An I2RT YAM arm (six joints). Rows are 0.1 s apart.
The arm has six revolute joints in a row. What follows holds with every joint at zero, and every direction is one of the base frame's.
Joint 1 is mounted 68 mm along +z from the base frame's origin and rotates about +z.
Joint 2 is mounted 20 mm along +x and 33.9 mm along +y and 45.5 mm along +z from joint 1 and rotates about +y.
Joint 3 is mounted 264 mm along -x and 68.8 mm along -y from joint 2 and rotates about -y.
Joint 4 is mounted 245 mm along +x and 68.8 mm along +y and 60 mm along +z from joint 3 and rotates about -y.
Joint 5 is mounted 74 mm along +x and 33.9 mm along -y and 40.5 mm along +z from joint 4 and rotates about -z.
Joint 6 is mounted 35.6 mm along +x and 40.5 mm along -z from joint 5 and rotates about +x.
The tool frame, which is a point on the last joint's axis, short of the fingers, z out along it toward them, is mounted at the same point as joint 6; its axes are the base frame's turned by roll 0, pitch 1.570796 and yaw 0 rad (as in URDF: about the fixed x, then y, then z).
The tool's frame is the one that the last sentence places.
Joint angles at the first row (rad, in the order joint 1, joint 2, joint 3, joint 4, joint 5, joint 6):
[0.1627 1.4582 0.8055 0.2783 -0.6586 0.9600]
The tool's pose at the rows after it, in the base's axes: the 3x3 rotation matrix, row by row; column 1 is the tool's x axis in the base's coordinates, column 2 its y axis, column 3 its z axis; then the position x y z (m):
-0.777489, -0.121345, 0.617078; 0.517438, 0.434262, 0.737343; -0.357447, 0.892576, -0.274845; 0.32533, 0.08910, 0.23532
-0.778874, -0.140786, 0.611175; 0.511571, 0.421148, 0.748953; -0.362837, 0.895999, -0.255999; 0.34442, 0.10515, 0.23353
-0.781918, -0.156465, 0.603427; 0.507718, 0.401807, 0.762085; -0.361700, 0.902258, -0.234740; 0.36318, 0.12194, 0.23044
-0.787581, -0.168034, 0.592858; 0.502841, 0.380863, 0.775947; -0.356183, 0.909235, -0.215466; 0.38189, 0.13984, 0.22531
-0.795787, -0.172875, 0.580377; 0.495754, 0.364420, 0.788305; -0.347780, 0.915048, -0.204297; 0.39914, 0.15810, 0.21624
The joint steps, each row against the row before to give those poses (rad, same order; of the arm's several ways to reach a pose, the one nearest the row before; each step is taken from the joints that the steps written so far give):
[0.0416 0.0816 0.0564 0.0500 0.0191 0.0156]
[0.0343 0.0893 0.0710 0.0473 0.0167 0.0191]
[0.0321 0.0900 0.0744 0.0457 0.0126 0.0252]
[0.0308 0.0935 0.0804 0.0393 0.0099 0.0259]
[0.0294 0.0946 0.0790 0.0313 0.0096 0.0214]

